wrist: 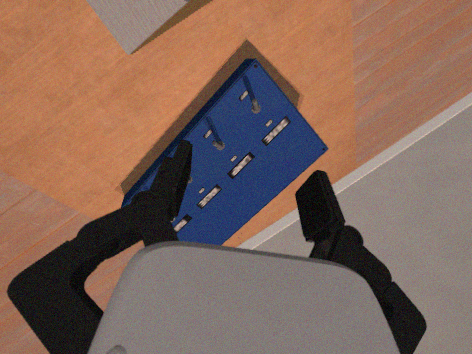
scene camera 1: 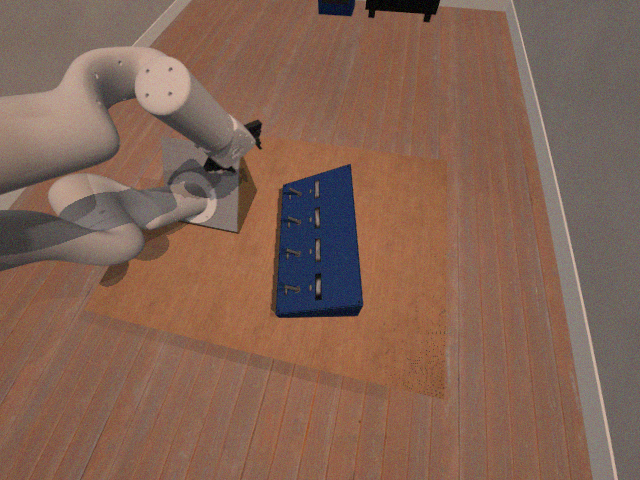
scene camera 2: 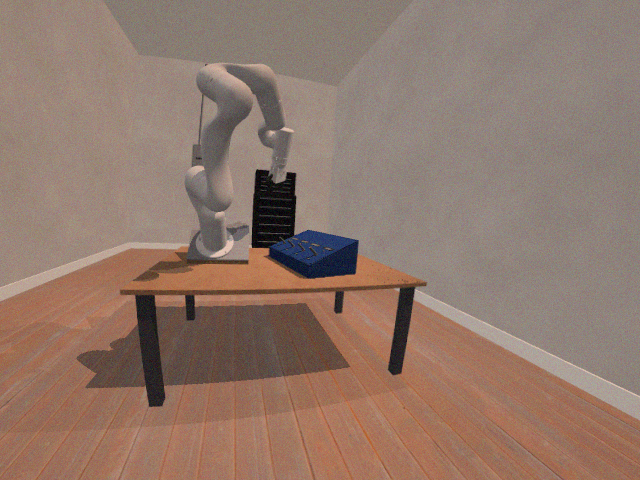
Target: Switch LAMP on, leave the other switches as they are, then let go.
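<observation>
A blue sloped switch panel (scene camera 1: 338, 232) (scene camera 2: 338, 258) (wrist: 255, 200) stands on the table. It carries a row of several toggle levers, among them one lever (scene camera 1: 292, 288) at the near end in scene camera 1 and one lever (wrist: 215, 135) in the wrist view. Beside each lever is a white label in a dark slot (wrist: 241, 165); the lettering is too small to read, so I cannot tell which lever is LAMP. My gripper (wrist: 250, 170) is open and empty, high above the table and apart from the panel. In the wrist view its left finger hides part of the lever row.
The wooden table (scene camera 1: 403, 232) (scene camera 2: 206, 281) bears the panel and the arm's grey base plate (scene camera 1: 227, 211) (scene camera 2: 237, 256) (wrist: 132, 22), which lies beside the panel's lever side. A black slatted cabinet (scene camera 2: 273, 211) stands behind the table. Walls rise beyond the floor.
</observation>
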